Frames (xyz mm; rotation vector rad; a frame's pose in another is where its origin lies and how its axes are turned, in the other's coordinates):
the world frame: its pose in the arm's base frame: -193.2 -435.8 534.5 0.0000 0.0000 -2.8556
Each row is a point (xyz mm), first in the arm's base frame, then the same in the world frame.
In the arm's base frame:
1: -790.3 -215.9 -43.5
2: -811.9 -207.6 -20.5
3: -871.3 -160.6 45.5
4: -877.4 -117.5 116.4
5: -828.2 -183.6 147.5
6: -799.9 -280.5 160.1
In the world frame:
1: 510.8 -379.4 -578.0
2: 529.2 -393.5 -555.0
3: 572.9 -455.3 -489.0
4: 566.6 -498.4 -418.1
5: 538.1 -421.1 -387.0
6: 538.2 -320.1 -374.4

